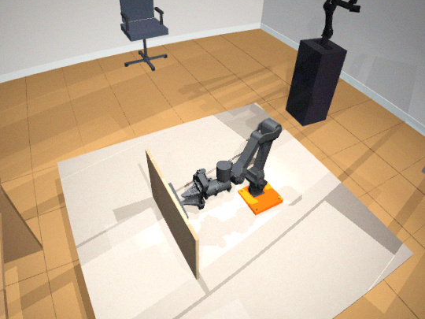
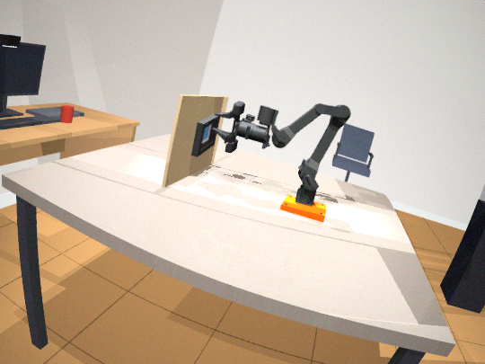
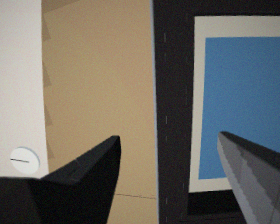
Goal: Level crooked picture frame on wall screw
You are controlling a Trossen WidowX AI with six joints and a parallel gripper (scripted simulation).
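The picture frame lies 3 cm ahead of my gripper tip, 1 cm to the right of it and 6 cm below it. Also, from my gripper tip: wall board: 4 cm ahead, 7 cm below.
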